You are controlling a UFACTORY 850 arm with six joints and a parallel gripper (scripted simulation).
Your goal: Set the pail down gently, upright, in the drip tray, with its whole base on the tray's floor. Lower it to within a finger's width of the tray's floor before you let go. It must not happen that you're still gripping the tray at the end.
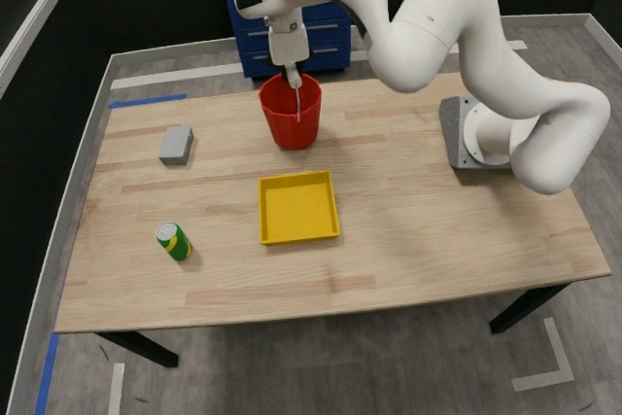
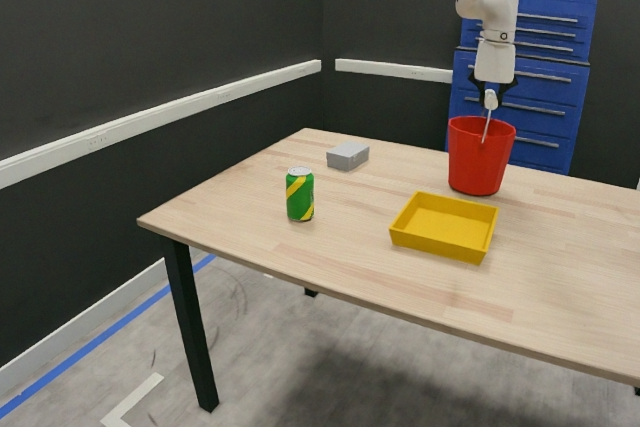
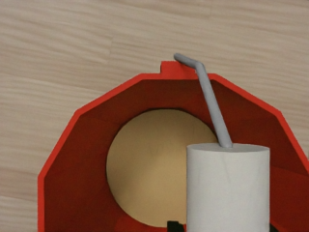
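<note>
The red pail is 100 mm below my hand and 10 mm ahead of it. Round my hand: yellow drip tray (310 mm to the left, 250 mm below, 10 mm behind); then grey block (400 mm ahead, 230 mm below, 60 mm to the left); then grey wire bail (30 mm below).
</note>
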